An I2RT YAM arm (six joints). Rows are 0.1 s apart.
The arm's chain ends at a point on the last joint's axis. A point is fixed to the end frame.
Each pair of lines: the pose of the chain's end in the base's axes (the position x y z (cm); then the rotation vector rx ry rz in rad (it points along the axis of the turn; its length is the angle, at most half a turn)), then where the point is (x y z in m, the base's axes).
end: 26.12 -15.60 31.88 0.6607 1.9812 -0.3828
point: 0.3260 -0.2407 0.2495
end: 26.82 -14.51 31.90 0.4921 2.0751 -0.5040
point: 0.3312 -0.2332 0.2524
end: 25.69 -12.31 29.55 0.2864 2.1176 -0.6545
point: 0.3213 -0.2161 0.2375
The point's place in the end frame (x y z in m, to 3 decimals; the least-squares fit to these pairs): 0.012 -0.030 0.123
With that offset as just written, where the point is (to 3 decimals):
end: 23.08 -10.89 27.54 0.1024 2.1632 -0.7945
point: 0.295 -0.206 0.224
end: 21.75 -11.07 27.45 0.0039 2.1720 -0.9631
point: 0.278 -0.214 0.232
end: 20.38 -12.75 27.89 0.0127 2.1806 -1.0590
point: 0.258 -0.236 0.241
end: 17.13 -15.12 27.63 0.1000 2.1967 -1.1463
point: 0.214 -0.265 0.241
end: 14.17 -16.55 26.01 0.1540 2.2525 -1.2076
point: 0.174 -0.283 0.223
